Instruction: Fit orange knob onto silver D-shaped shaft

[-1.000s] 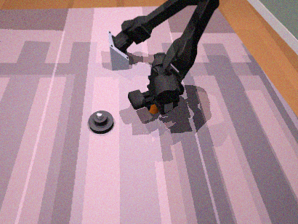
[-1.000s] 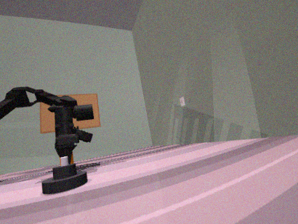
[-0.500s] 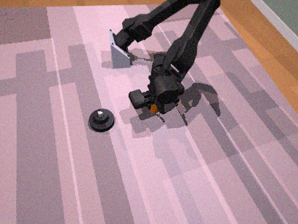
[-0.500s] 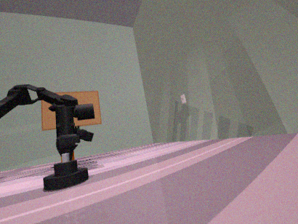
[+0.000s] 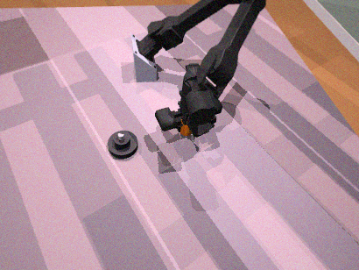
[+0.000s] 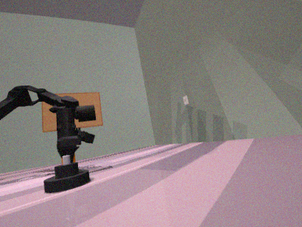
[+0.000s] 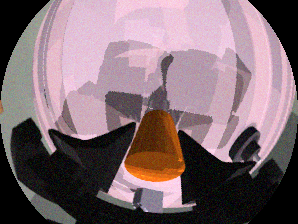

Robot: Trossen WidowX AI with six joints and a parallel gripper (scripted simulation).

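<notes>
Now: the orange knob 30 mm above my gripper tip. Round my gripper tip: pedestal with silver shaft 200 mm to the right, 20 mm above, 10 mm ahead.
</notes>
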